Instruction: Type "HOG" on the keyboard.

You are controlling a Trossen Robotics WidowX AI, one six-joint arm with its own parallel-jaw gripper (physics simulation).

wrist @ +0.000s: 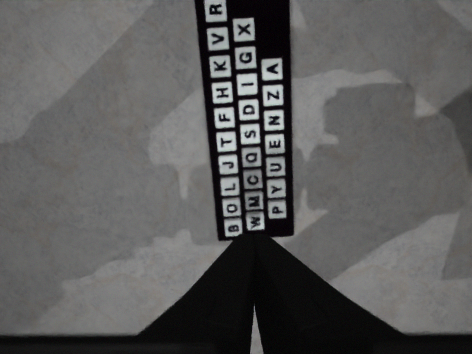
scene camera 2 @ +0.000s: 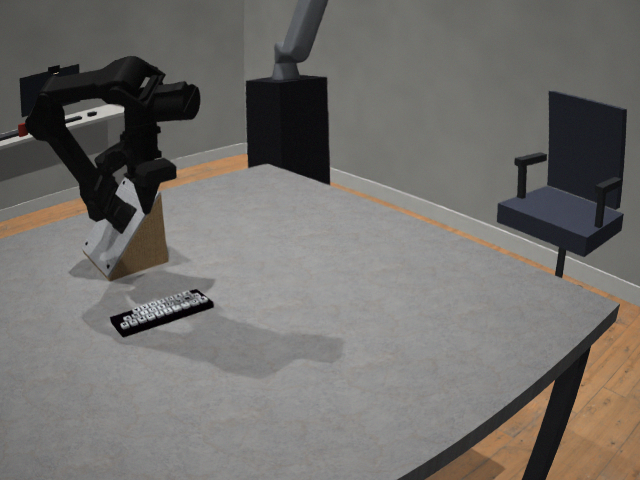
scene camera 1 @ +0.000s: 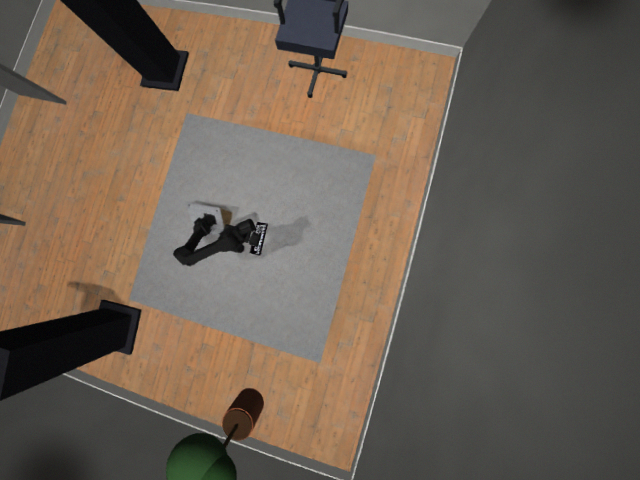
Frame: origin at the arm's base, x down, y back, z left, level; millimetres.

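Where they show: gripper, between the fingertips: (wrist: 252,247) (scene camera 2: 146,213) (scene camera 1: 248,236); arm's base, origin of its link: (scene camera 2: 124,218) (scene camera 1: 210,218).
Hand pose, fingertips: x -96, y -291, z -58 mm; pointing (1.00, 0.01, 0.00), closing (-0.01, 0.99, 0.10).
Note:
Each offset is from my fingertips to the top centre of the thing. Level surfaces: height alone.
A small black keyboard {dx +177, dy +8, dz +1 mm} (scene camera 1: 262,239) (scene camera 2: 162,312) (wrist: 248,122) with white letter keys lies flat on the table. In the wrist view its keys run in three columns. The H key {dx +177, dy -10, dz -28 mm} (wrist: 222,93) and the O key {dx +177, dy -12, dz +66 mm} (wrist: 231,208) are in the left column, and the G key {dx +177, dy +10, dz -51 mm} (wrist: 245,57) is in the middle column. My gripper (scene camera 2: 147,211) (wrist: 252,247) is shut and empty, pointing down. Its tips are above the table, clear of the keys. In the wrist view they overlap the keyboard's near end, just below the W key {dx +177, dy +6, dz +81 mm} (wrist: 255,221). A shadow falls across the M, C and Q keys.
The arm's wedge-shaped mount (scene camera 2: 142,242) stands on the grey table {dx +193 mm} (scene camera 1: 289,175) (scene camera 2: 361,268), behind the keyboard in scene camera 2. A dark office chair (scene camera 1: 310,31) (scene camera 2: 563,217) and a black pedestal (scene camera 2: 289,124) with a grey arm stand beyond the table.

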